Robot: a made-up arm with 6 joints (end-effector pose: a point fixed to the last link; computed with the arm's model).
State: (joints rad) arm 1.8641 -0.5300 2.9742 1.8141 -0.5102 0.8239
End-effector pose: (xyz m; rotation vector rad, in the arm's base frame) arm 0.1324 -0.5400 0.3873 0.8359 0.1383 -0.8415
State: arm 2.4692 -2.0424 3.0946 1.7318 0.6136 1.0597
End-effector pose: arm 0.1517 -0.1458 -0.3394 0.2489 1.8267 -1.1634
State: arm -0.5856 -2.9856 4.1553 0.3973 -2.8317 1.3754
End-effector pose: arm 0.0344 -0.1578 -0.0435 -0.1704 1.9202 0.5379
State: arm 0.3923 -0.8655 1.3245 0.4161 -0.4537 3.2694
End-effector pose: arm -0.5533 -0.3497 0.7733 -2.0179 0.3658 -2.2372
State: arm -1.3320 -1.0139 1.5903 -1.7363 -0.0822 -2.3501
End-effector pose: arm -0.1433 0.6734 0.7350 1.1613 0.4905 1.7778
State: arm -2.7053 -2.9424 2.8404 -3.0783 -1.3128 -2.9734
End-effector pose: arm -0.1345 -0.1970 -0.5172 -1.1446 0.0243 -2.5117
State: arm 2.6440 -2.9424 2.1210 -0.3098 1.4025 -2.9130
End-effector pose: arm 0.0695 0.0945 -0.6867 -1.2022 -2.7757 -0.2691
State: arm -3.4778 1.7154 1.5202 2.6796 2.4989 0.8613
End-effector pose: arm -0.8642 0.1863 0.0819 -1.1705 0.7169 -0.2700
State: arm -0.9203 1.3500 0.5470 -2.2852 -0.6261 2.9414
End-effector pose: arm 0.4822 -0.5017 -0.0326 -0.3067 0.3950 -0.3637
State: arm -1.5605 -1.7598 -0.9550 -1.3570 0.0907 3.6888
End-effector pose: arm -0.0277 0.1807 0.2487 2.1257 -1.5738 1.6866
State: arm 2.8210 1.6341 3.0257 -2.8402 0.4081 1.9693
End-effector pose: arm -0.6261 0.0851 0.4838 -1.5765 -1.0046 -2.4395
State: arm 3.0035 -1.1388 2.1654 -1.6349 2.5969 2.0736
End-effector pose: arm 0.8368 -0.1242 0.4545 1.0892 2.8414 0.7781
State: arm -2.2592 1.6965 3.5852 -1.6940 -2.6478 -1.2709
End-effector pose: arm -0.3204 -0.4131 0.4834 1.0977 0.5749 -1.3125
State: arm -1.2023 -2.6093 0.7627 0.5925 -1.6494 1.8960
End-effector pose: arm -0.3093 0.5200 -0.4253 -1.3990 -0.0761 -2.6602
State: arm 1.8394 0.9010 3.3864 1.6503 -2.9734 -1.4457
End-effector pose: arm -0.0236 0.0492 0.6185 1.6717 1.8782 -0.4292
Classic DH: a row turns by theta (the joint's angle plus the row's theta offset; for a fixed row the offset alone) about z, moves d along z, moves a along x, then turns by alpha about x. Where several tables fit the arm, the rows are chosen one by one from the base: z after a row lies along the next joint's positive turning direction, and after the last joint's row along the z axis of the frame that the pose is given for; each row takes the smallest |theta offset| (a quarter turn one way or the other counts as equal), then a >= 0, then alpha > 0; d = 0 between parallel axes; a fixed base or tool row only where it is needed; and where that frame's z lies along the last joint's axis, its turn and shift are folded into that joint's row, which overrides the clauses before.
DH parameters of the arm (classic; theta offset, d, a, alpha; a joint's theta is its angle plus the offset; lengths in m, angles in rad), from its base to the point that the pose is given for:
joint 1: 0 0.173 0 -1.5708
joint 2: -1.5708 0 0.523 3.1416
joint 3: 0 0 0 -1.5708
joint 4: 0 -0.356 0 1.5708
joint 5: 0 0.122 0 -1.5708
joint 6: 1.5708 0 0 1.5708
tool (fixed): -1.5708 0 0 0

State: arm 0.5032 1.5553 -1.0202 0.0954 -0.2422 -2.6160
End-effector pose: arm 0.2589 0.0039 -0.0196 0.1909 0.8702 -2.3877
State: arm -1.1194 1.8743 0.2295 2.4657 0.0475 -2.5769
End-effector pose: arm 0.3251 -0.4524 -0.3440 1.0332 1.4352 -0.8998
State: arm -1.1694 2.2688 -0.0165 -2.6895 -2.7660 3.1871
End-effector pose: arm 0.1507 -0.0742 -0.3971 0.0103 -0.5978 -0.8834
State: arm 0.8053 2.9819 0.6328 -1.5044 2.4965 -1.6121
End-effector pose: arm -0.1698 -0.1884 -0.5114 0.6134 -0.5493 0.1897
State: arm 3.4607 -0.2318 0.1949 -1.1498 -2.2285 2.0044
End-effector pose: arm -0.2530 -0.0311 0.7280 -0.3071 0.7259 -0.5248
